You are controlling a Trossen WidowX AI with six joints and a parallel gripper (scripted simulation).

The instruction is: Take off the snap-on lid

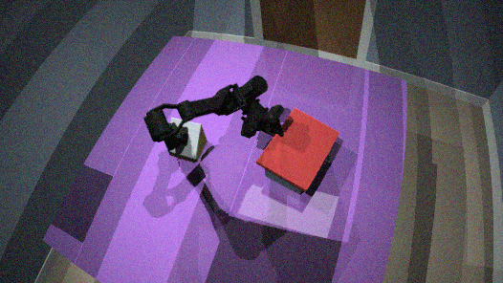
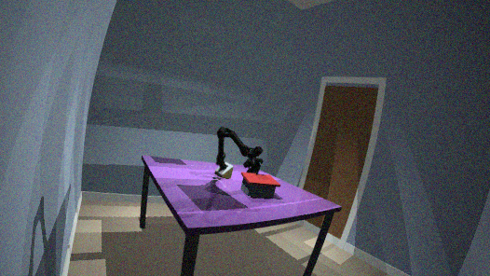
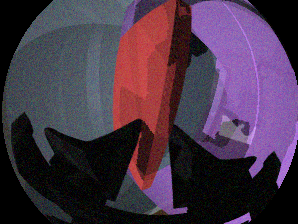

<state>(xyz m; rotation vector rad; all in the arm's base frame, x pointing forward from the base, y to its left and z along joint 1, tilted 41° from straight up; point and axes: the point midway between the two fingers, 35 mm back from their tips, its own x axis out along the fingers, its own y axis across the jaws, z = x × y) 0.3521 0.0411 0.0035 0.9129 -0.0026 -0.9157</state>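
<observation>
Right now the red lid is 7 cm ahead of my gripper tip and 3 cm to the right of it. Round my gripper tip: storage box 7 cm ahead, 2 cm to the right, 6 cm below.
</observation>
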